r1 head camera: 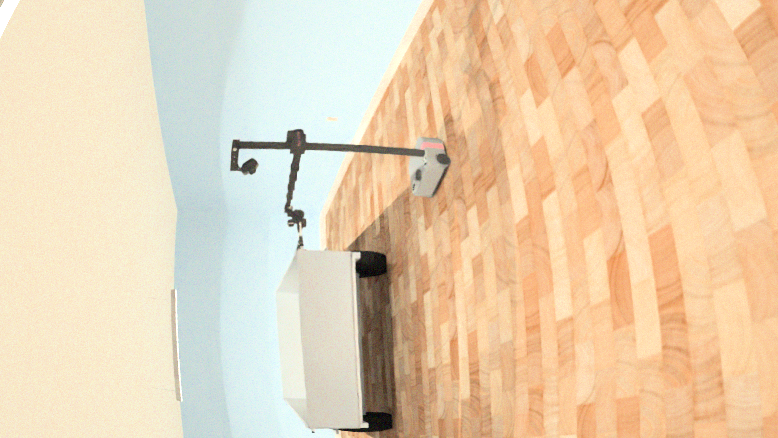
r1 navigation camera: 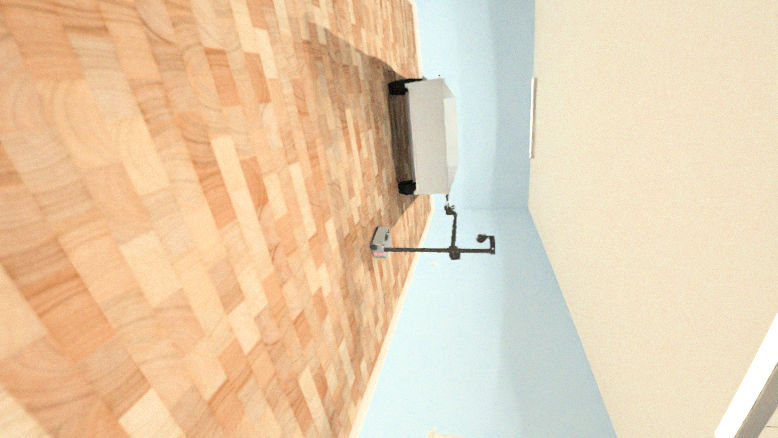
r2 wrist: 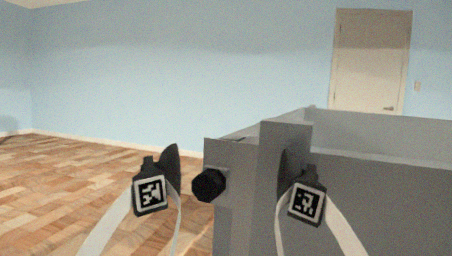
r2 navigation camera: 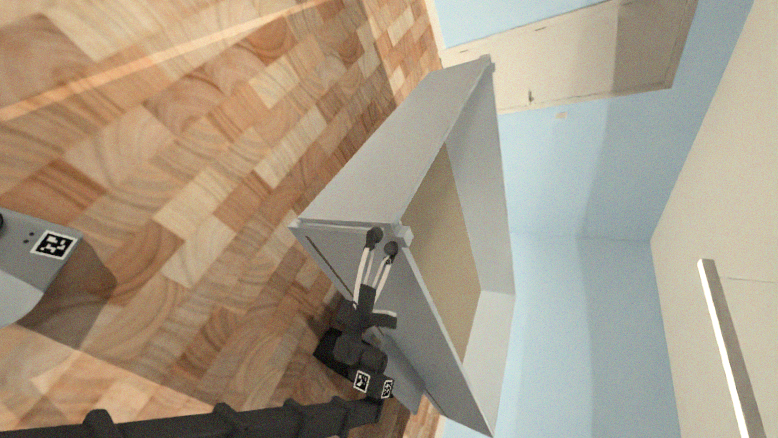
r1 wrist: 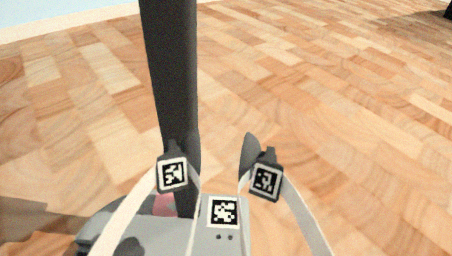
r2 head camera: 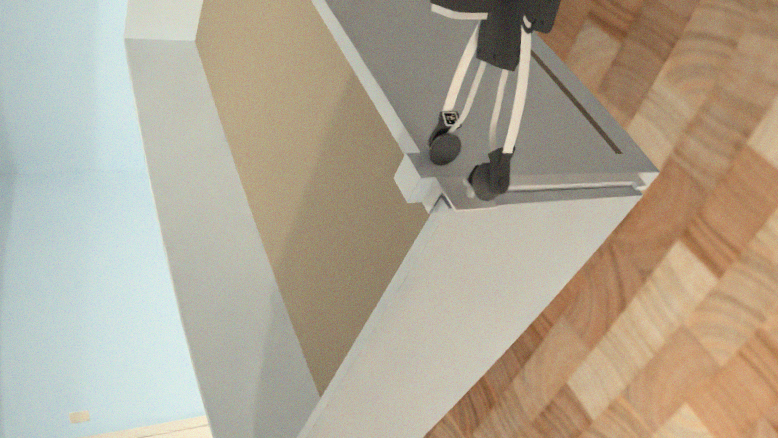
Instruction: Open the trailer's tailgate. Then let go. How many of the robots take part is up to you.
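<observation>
The grey box trailer [r1 head camera: 329, 337] [r1 navigation camera: 427, 136] stands on black wheels. Its tailgate [r2 head camera: 549, 125] [r2 navigation camera: 348, 258] [r2 wrist: 380, 200], the end panel with a dark slot, is upright across the end. A black round knob [r2 wrist: 209, 185] sits at its upper corner, beside a raised grey block. r2's gripper [r2 head camera: 467, 164] [r2 navigation camera: 382, 243] [r2 wrist: 227, 172] is open at this corner, with the knob between its spread fingers, nearer the left one in the r2 wrist view. A finger hides the knob in the r2 head view. r1's gripper [r1 wrist: 220, 157] is open and empty above its own base, away from the trailer.
r2's base [r1 head camera: 427, 168] [r1 navigation camera: 381, 242] stands on the wood floor off the tailgate end, its arm reaching to the trailer. A trailer wheel [r1 head camera: 371, 263] is below that end. r1's mast [r1 wrist: 172, 75] rises beside its gripper. A door [r2 navigation camera: 571, 54] [r2 wrist: 370, 65] is in the blue wall.
</observation>
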